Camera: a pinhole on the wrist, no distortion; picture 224 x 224 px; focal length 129.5 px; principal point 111.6 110.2 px. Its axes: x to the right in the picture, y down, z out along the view. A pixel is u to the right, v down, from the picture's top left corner.
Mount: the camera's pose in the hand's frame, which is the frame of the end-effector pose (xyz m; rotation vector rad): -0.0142 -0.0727 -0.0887 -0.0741 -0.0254 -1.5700
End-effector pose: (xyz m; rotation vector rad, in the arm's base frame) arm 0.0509 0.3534 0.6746 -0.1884 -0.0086 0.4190
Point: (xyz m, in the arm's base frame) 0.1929 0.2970 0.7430
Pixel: 164.1 216.8
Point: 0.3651 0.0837 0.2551
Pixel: behind the camera
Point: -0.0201 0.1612 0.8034
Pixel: 190.7 7.1
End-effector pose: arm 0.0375 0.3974 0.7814 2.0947 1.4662 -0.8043
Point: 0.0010 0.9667 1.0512
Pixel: behind the camera
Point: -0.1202 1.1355 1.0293
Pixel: behind the camera
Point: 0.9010 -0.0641 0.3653
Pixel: outside the picture
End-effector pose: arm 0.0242 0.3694 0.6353 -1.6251 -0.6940 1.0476
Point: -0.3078 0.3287 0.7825
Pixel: 133.3 25.9
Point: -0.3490 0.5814 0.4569
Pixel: 71.7 124.4
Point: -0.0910 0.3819 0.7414
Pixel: 137.6 65.1
